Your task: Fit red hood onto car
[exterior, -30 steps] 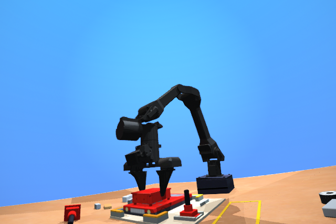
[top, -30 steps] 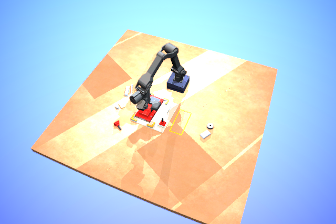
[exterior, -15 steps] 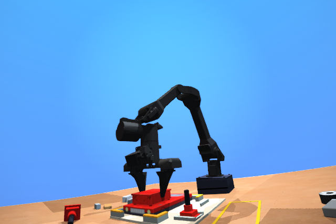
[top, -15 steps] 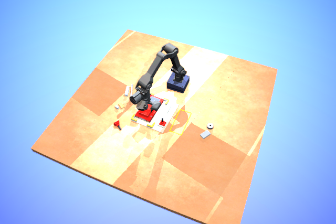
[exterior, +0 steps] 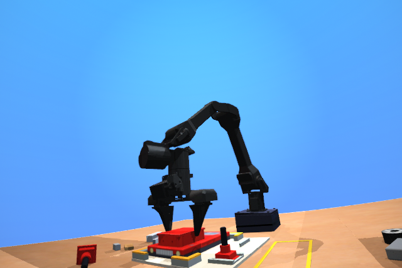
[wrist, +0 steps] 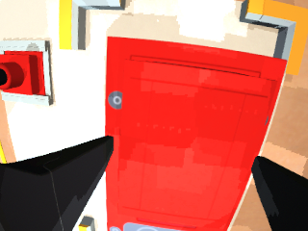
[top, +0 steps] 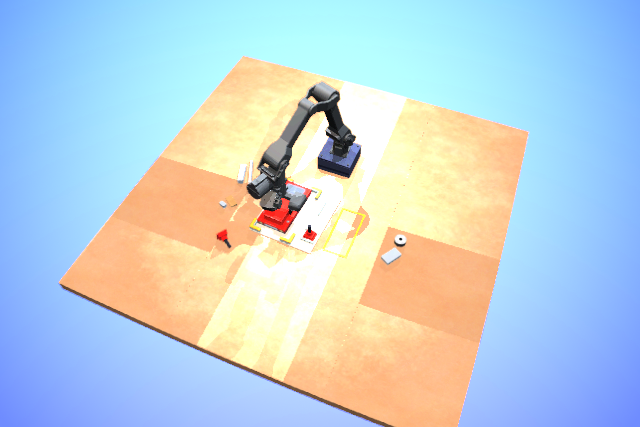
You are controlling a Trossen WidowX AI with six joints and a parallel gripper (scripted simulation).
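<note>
My gripper tip is right at the red hood. Round my gripper tip: grey engine block (1 cm below); jig (4 cm to the left, 3 cm below, 2 cm behind); black wheel (42 cm to the left, 3 cm below, 3 cm behind).
</note>
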